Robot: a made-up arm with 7 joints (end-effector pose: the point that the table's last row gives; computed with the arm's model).
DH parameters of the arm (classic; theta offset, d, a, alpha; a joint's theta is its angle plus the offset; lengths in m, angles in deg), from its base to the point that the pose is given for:
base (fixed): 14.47 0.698 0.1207 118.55
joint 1: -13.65 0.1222 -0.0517 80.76
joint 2: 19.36 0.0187 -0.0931 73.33
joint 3: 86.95 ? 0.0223 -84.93
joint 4: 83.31 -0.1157 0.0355 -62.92
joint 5: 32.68 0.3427 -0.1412 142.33
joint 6: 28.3 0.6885 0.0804 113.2
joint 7: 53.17 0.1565 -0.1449 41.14
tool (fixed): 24.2 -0.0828 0 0
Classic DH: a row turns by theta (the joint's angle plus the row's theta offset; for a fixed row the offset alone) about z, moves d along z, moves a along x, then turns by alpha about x.
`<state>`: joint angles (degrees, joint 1 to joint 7).
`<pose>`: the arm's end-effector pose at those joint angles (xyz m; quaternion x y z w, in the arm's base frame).
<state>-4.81 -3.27 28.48 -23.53 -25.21 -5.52 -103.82</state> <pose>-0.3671 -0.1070 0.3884 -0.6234 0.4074 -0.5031 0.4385</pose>
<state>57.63 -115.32 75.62 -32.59 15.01 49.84 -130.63</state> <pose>0.4847 -0.7119 0.5719 -0.5347 -0.5172 -0.6360 0.2054</pose>
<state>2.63 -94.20 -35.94 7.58 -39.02 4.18 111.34</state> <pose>0.3128 -0.0829 0.2808 0.4667 0.4342 0.7702 0.0216</pose>
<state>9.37 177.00 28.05 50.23 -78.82 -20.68 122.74</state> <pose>0.3774 0.2638 0.5107 0.2352 -0.5448 -0.8041 0.0356</pose>
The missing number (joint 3, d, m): -0.1775
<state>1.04 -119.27 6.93 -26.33 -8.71 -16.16 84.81</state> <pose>0.3678 -0.0807 0.3268 0.0528 -0.7171 -0.6935 0.0447</pose>
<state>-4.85 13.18 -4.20 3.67 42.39 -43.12 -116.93</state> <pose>-0.1268 -0.6344 0.2711 -0.6200 -0.3297 -0.0886 0.7064</pose>
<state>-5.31 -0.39 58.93 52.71 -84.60 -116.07 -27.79</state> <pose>-0.4191 -0.1241 0.4803 -0.2959 0.7749 0.0322 0.5576</pose>
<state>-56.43 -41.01 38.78 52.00 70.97 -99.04 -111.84</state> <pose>0.6538 -0.4927 0.2255 -0.1818 0.0493 -0.9813 0.0401</pose>
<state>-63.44 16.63 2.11 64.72 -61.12 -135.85 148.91</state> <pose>-0.0985 -0.5855 0.5473 -0.3874 -0.6780 0.2839 0.5565</pose>
